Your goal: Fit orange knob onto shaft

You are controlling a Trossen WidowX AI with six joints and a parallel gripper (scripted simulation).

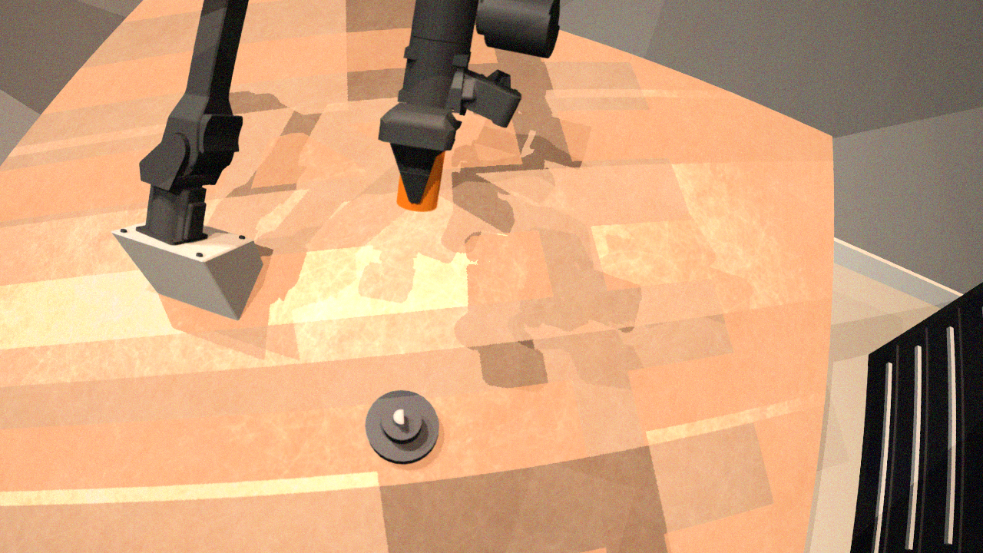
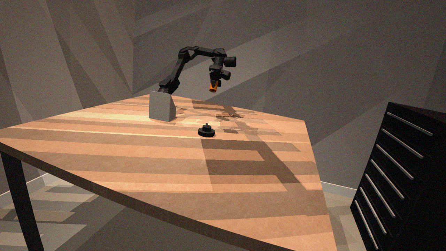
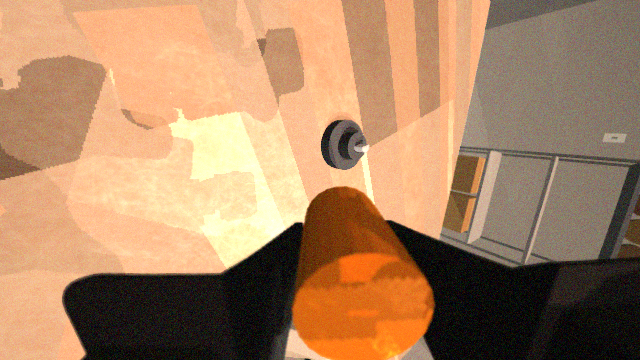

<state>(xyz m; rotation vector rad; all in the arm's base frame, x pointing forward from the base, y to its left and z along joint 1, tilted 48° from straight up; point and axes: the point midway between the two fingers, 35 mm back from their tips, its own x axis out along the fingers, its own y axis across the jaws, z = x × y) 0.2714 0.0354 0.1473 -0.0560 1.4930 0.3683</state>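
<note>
My gripper tip is 3 cm below the orange knob and 2 cm to the right of it. From my gripper tip the other things lie so: round pedestal (18 cm to the right, 17 cm below, 6 cm ahead).
</note>
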